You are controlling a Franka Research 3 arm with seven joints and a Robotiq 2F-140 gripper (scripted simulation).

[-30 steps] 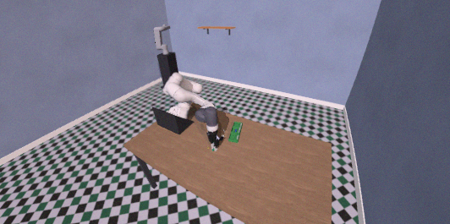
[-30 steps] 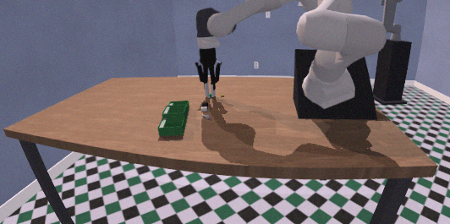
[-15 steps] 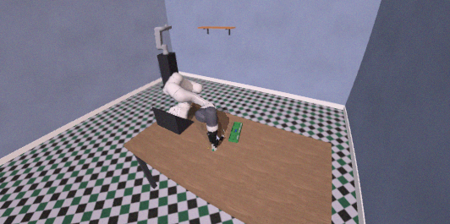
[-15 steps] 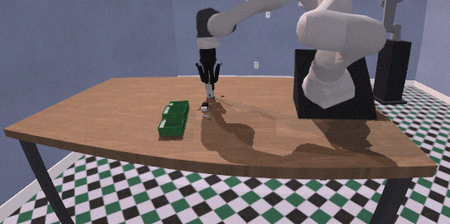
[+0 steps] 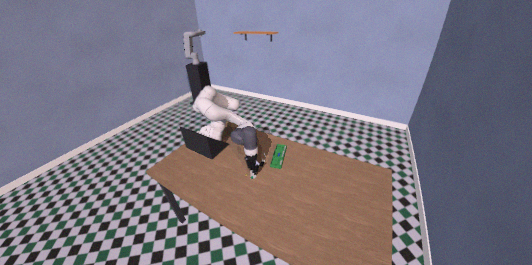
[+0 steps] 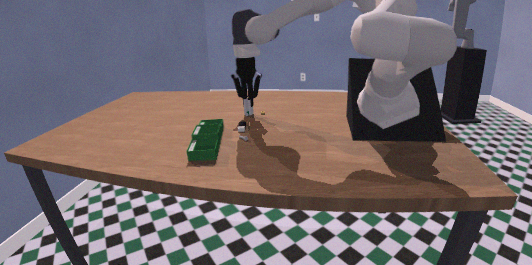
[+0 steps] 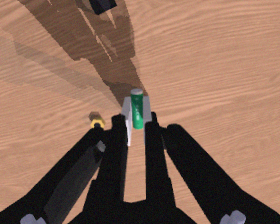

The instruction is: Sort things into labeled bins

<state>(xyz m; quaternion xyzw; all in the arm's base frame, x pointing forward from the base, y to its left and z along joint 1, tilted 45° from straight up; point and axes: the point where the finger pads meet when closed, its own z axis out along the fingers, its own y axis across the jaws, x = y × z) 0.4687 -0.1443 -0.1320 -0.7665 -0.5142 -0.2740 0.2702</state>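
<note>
Now: hand 110 mm short of the joined green bins, 260 mm to the right of it and 10 mm above it. Also, from my hand: green cylinder: 30 mm below; then yellow thing: 60 mm behind, 30 mm below; then black-and-white block: 10 mm ahead, 150 mm to the left, 30 mm below.
</note>
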